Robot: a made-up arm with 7 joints.
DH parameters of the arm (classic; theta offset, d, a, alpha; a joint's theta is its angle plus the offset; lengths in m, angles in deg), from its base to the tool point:
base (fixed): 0 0 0 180
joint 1: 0 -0.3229 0 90
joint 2: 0 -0.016 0 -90
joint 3: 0 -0.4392 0 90
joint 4: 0 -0.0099 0 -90
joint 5: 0 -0.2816 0 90
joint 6: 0 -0.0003 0 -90
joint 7: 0 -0.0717 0 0
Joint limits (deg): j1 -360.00..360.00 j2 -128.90..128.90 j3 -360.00..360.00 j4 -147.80..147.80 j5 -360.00..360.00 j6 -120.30..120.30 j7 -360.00..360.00
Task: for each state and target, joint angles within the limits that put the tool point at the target. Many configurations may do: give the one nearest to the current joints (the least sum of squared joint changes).
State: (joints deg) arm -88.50 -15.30 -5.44 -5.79 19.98 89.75 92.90
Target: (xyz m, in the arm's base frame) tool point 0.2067 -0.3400 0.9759
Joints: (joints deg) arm -113.87 -30.70 -5.19 -11.54 23.68 58.57 92.90
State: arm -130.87 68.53 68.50 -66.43 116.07 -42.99 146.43
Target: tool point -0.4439 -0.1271 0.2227
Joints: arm -154.58 98.25 92.11 -107.04 109.16 -44.41 146.43
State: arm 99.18 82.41 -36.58 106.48 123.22 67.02 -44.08
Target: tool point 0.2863 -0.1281 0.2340
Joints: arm 59.73 75.34 -66.62 137.36 122.98 55.52 -44.08
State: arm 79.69 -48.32 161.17 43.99 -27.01 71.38 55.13
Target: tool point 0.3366 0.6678 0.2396
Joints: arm 120.94 -84.95 169.96 19.05 -25.04 47.39 55.13
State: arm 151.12 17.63 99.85 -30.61 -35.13 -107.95 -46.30
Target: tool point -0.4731 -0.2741 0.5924
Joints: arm 171.80 56.02 116.01 -46.68 -29.22 -113.04 -46.30
